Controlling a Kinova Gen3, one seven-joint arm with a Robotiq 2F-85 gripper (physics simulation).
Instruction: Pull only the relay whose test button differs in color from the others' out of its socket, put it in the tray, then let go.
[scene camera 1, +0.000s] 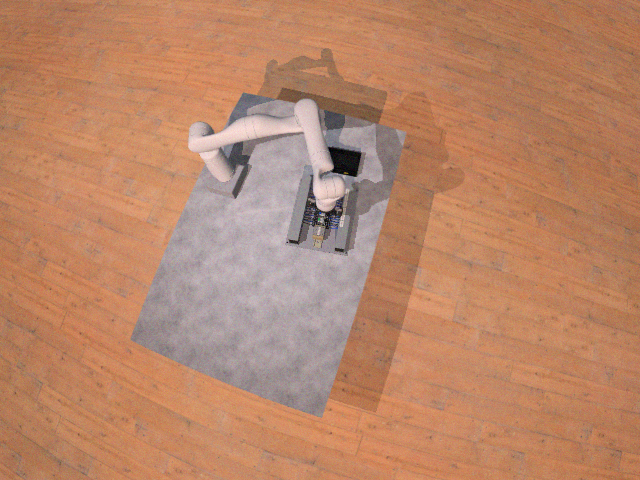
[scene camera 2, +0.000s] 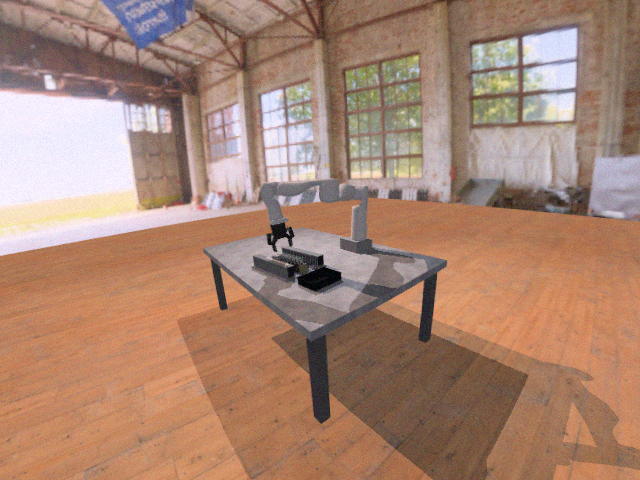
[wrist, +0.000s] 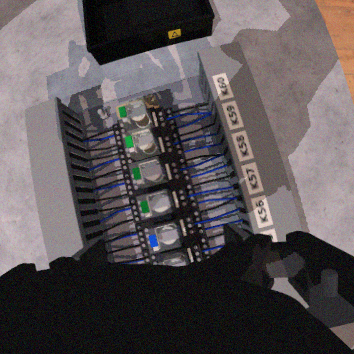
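Where they show: gripper, fingertip midpoint: (scene camera 2: 283, 249) (wrist: 164, 245); arm's base, link origin: (scene camera 1: 225, 173) (scene camera 2: 358, 239).
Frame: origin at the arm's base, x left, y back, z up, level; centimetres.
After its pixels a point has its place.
Note:
A clear relay with a blue test button (wrist: 167, 233) @[x -5.5, y -49.0, z 0.8 cm] sits in its socket in the row, low in the wrist view. The relays with green buttons (wrist: 161, 204) @[x -3.0, y -48.8, z 0.7 cm] (wrist: 150, 171) @[x -0.1, y -48.2, z 0.7 cm] (wrist: 145, 143) @[x 2.5, y -48.1, z 0.8 cm] stand in line beyond it, and part of another relay (wrist: 172, 260) @[x -7.8, y -49.1, z 0.8 cm] shows at the gripper's edge, its button hidden. My gripper (scene camera 2: 282, 246) @[x -5.9, y -49.1, z 3.5 cm] (wrist: 164, 245) @[x -5.9, y -49.1, z 3.5 cm] is open and empty, above the row, with its fingertips to either side of the blue-button relay in the wrist view. The black tray (scene camera 1: 356, 171) @[x 21.3, y -56.3, z -5.7 cm] (scene camera 2: 323, 285) @[x 29.2, y -51.2, z -5.0 cm] (wrist: 150, 46) @[x 17.8, y -48.7, z -5.4 cm] stands past the far end of the row.
Grey slotted wire ducts (wrist: 45, 165) @[x 2.2, y -37.4, z 0.2 cm] (wrist: 227, 65) @[x 9.2, y -56.6, z 0.3 cm] flank the row, the right one with labels such as K56 (wrist: 262, 212) @[x -4.9, y -57.3, z 0.3 cm]. Black and blue wires (wrist: 107, 187) @[x -0.4, y -41.8, z -4.5 cm] run between ducts and sockets. The arm's base block (scene camera 2: 355, 244) @[x 5.1, y -7.4, z -0.9 cm] stands on the grey table (scene camera 1: 248, 289) @[x -45.2, y -28.6, z -6.0 cm].

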